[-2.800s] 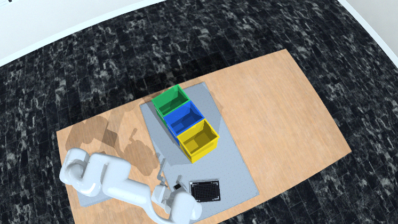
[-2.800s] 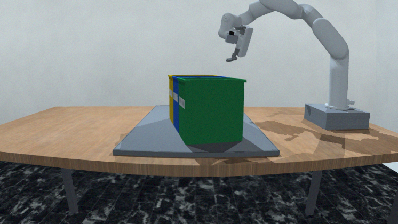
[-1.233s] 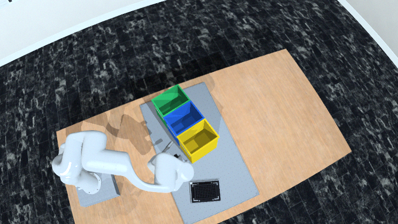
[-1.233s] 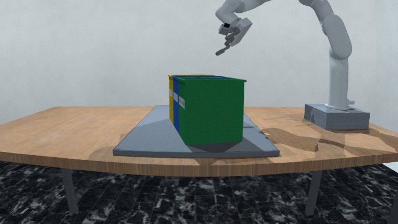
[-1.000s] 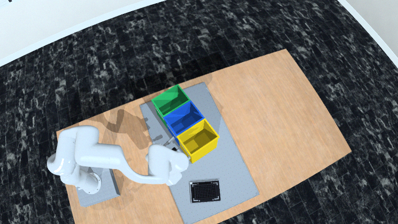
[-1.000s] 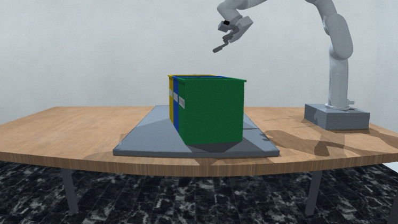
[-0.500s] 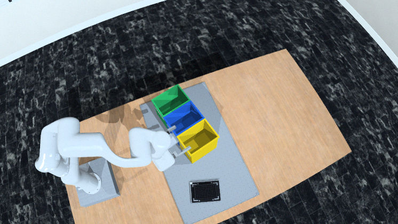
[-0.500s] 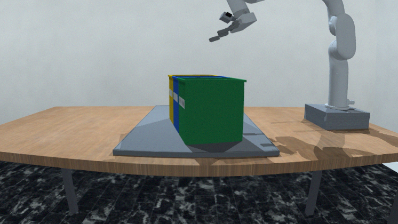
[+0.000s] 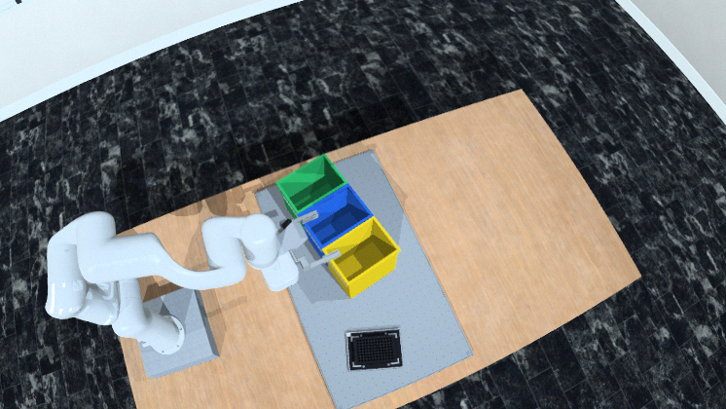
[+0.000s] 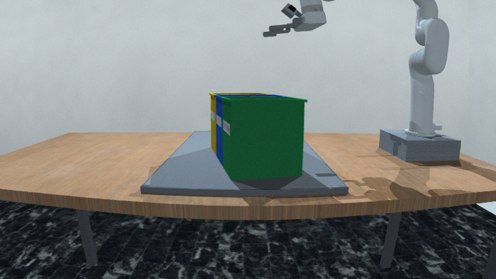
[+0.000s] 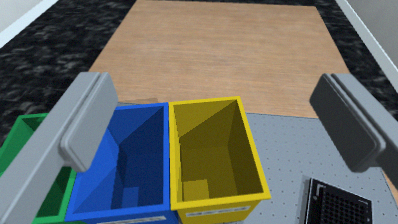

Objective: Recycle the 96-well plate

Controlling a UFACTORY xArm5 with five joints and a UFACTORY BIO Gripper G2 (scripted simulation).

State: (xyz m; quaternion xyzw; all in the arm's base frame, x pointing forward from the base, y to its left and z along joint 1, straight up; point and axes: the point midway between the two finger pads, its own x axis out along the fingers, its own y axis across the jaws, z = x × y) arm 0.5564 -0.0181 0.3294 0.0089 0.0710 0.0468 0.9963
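Now: the black 96-well plate 370 mm below my hand, 260 mm to the right of it and 30 mm ahead of it. Also, from my hand: green bin 300 mm below, 260 mm to the left, 50 mm ahead; then yellow recycle bin 300 mm below, 100 mm ahead; then blue bin 300 mm below, 130 mm to the left, 80 mm ahead.
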